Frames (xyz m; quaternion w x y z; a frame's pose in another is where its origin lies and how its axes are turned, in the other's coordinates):
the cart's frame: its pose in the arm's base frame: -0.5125 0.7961 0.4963 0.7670 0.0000 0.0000 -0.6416
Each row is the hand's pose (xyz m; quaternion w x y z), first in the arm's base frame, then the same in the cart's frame.
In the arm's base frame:
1: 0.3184 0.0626 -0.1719 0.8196 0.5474 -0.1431 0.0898
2: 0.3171 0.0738 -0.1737 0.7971 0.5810 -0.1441 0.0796
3: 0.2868 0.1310 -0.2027 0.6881 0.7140 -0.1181 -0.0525
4: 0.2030 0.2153 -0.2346 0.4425 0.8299 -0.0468 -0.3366
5: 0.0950 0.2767 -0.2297 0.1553 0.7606 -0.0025 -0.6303
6: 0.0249 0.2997 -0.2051 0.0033 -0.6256 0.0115 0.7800
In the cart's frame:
1: 0.8687 0.6883 -0.6682 0.5711 0.5117 0.2415 0.5948
2: 0.8575 0.6890 -0.6700 0.5603 0.5381 0.2622 0.5725
3: 0.7958 0.6692 -0.6990 0.5615 0.6234 0.3675 0.4012
4: 0.6981 0.6017 -0.7309 0.5554 0.6666 0.4966 0.0257
5: 0.6185 0.5062 -0.7260 0.5236 0.5850 0.4861 -0.3838
6: 0.5835 0.4413 -0.7014 0.4980 0.4872 0.3926 -0.6004

